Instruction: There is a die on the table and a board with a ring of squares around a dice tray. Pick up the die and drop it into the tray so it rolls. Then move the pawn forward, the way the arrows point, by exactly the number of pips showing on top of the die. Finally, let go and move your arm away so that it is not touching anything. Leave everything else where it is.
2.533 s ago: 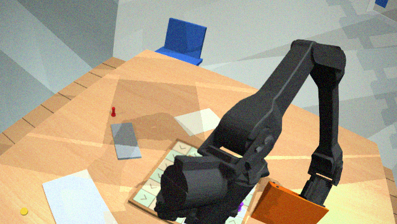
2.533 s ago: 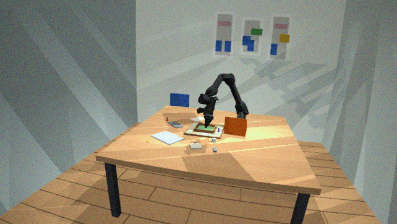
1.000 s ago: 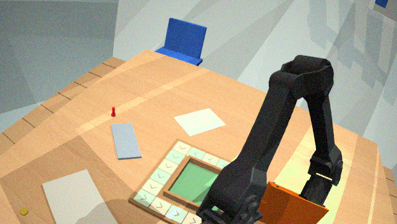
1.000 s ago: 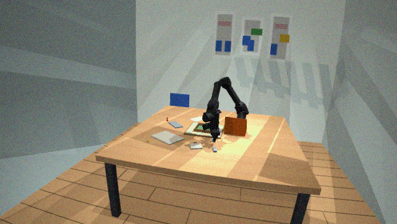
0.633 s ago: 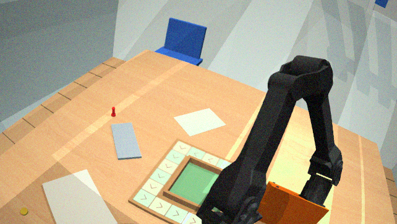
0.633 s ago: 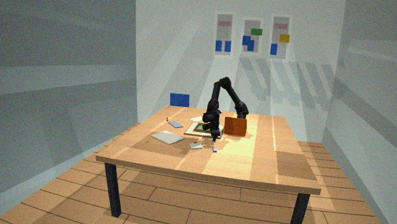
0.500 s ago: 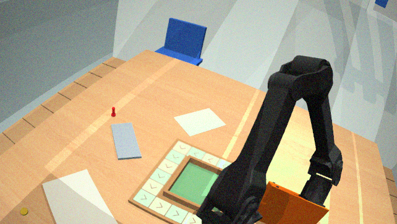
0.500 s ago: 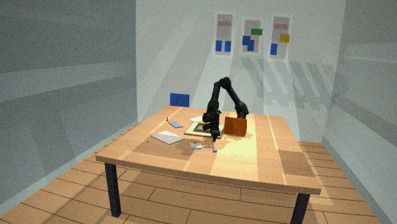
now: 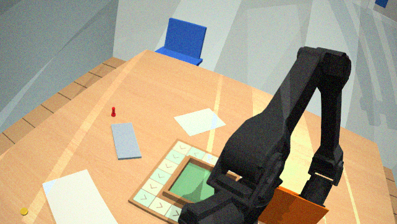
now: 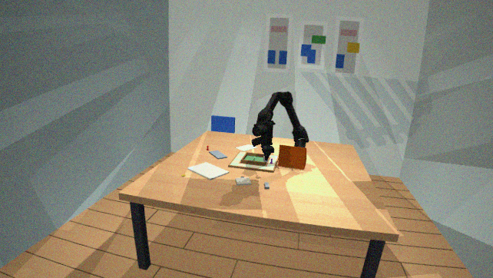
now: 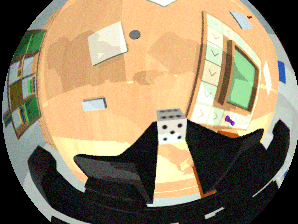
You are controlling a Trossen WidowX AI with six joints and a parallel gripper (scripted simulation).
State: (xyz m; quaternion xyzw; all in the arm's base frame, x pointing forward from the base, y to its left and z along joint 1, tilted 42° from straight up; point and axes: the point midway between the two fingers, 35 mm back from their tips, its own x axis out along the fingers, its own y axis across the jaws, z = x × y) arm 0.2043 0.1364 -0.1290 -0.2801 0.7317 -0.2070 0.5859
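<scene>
Right now the purple pawn is 18 cm to the right of my gripper tip, 7 cm below it and 3 cm behind it. From my gripper tip the other things lie so: white pad 11 cm to the left, 11 cm ahead, 10 cm below; then white die right at my gripper tip; then green dice tray 21 cm to the right, 9 cm below, 8 cm ahead.
</scene>
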